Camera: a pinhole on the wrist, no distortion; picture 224 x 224 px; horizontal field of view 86.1 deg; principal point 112.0 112.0 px. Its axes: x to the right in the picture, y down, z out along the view. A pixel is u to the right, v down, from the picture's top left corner.
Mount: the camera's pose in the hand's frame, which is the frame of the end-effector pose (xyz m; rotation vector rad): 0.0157 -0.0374 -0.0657 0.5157 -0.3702 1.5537
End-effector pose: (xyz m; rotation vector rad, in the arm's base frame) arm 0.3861 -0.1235 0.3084 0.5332 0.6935 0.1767
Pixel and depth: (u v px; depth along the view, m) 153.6 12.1 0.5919
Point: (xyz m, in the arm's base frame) 1.1376 -0.2742 0.2363
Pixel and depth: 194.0 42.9 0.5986
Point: 1.1106 -0.2368 0.4843
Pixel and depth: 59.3 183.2 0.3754
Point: 0.3664 -0.5834 0.3162
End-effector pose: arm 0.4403 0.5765 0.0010 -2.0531 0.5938 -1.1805
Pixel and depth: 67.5 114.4 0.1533
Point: 0.4908 0.6795 0.1300
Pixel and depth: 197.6 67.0 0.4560
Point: 0.9688 0.5795 -0.0426
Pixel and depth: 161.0 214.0 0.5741
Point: 0.7561 1.1632 -0.3096
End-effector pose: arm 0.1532 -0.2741 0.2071 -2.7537 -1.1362 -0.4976
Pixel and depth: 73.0 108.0 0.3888
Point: -0.0003 0.0639 0.0443
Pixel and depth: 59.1 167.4 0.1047
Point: 0.0440 -0.1928 0.1962
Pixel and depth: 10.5 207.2 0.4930
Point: -0.4966 0.0250 -0.0616
